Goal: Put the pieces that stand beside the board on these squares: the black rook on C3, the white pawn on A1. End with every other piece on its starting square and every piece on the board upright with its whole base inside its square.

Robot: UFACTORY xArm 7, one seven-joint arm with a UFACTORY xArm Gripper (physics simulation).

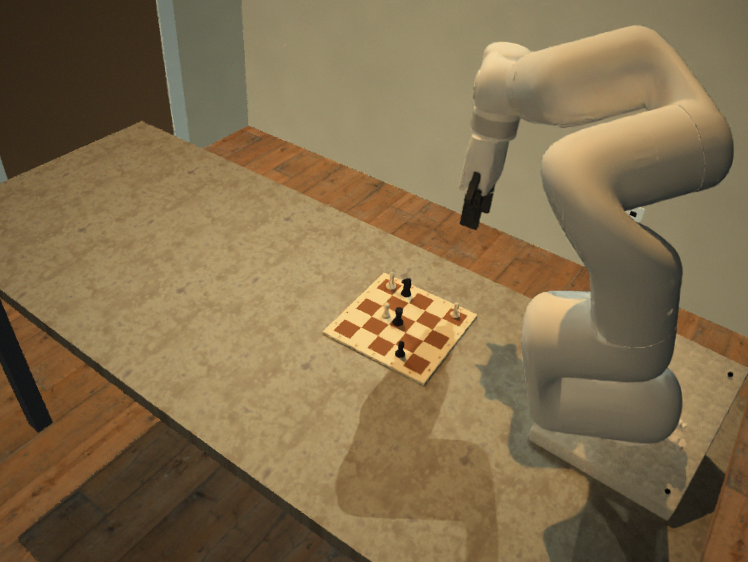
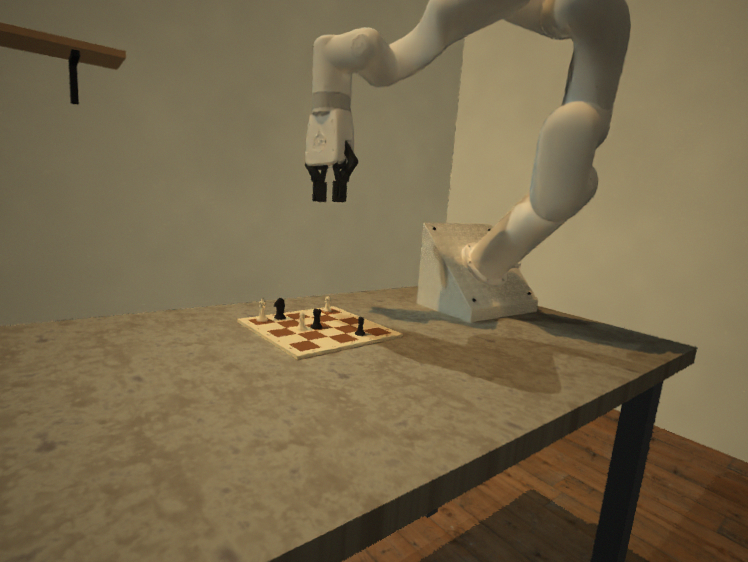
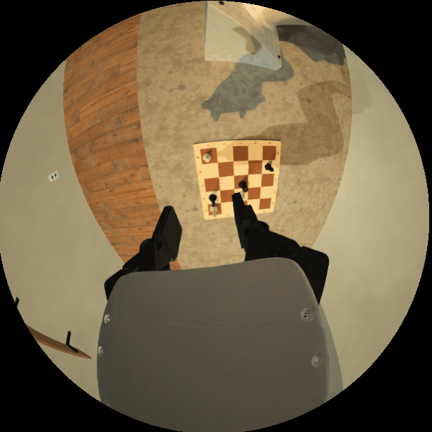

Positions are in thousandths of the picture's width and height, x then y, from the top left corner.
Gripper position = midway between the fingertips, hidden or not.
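Image 1 gives me a board (image 1: 574, 593) together with my gripper (image 1: 634, 389). In image 2 I see my gripper (image 2: 441, 359) again, and the board (image 2: 453, 586) is there as well. Image 3, too, shows the board (image 3: 536, 374) and my gripper (image 3: 473, 490).
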